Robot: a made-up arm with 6 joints. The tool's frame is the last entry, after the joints.
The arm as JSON. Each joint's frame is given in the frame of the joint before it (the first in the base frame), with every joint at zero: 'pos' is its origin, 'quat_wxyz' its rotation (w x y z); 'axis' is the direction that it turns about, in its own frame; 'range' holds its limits. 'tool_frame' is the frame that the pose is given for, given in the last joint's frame.
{
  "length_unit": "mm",
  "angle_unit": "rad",
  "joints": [
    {
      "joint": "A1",
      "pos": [
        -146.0,
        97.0,
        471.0
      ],
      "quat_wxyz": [
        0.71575,
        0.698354,
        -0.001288,
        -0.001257
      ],
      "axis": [
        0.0,
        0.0,
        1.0
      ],
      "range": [
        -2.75,
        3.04
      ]
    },
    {
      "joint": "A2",
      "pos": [
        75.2,
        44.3,
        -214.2
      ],
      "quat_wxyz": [
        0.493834,
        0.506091,
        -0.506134,
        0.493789
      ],
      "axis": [
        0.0,
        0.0,
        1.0
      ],
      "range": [
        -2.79,
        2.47
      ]
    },
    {
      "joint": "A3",
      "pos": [
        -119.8,
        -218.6,
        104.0
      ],
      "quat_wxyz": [
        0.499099,
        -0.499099,
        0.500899,
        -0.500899
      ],
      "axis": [
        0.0,
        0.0,
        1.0
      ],
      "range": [
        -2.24,
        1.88
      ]
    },
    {
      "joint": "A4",
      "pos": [
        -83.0,
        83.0,
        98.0
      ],
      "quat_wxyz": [
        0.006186,
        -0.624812,
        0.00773,
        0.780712
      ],
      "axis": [
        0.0,
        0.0,
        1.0
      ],
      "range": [
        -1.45,
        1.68
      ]
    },
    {
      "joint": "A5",
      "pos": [
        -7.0,
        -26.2,
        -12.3
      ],
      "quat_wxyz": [
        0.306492,
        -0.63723,
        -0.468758,
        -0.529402
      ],
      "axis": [
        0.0,
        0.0,
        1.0
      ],
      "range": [
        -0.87,
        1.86
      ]
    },
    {
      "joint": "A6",
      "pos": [
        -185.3,
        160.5,
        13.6
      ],
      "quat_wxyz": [
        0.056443,
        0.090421,
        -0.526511,
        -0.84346
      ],
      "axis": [
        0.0,
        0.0,
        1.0
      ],
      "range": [
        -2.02,
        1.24
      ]
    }
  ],
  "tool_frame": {
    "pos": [
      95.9,
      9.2,
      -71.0
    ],
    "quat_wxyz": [
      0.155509,
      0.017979,
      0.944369,
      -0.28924
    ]
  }
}
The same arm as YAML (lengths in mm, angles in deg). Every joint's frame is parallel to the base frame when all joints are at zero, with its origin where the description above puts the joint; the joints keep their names.
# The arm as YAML. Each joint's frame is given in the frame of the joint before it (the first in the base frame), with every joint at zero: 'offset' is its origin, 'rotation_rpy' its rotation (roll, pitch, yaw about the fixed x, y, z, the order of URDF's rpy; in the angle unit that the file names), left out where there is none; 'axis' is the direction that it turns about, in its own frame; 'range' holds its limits. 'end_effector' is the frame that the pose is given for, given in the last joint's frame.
length_unit: mm
angle_unit: deg
chain:
  - id: A1
    offset: [-146.0, 97.0, 471.0]
    axis: [-0.0036, -0.999691, 0.0246]
    range: [-157.56, 174.18]
  - id: A2
    offset: [76.0, 215.0, 39.0]
    axis: [0.0, 0.0, -1.0]
    range: [-159.86, 141.52]
  - id: A3
    offset: [219.0, 119.0, -104.0]
    axis: [0.0, -1.0, 0.0]
    range: [-128.34, 107.72]
  - id: A4
    offset: [-83.0, -98.0, 83.0]
    axis: [-0.975501, -0.2191, 0.0198]
    range: [-83.08, 96.26]
  - id: A5
    offset: [14.0, -4.0, 26.0]
    axis: [0.143407, 0.42922, -0.891742]
    range: [-49.85, 106.57]
  - id: A6
    offset: [129.0, 186.0, 95.0]
    axis: [0.0, 1.0, 0.0]
    range: [-115.74, 71.05]
end_effector:
  offset: [95.0, -71.0, 16.0]
  rotation_rpy: [-51.82, 11.12, -161.94]

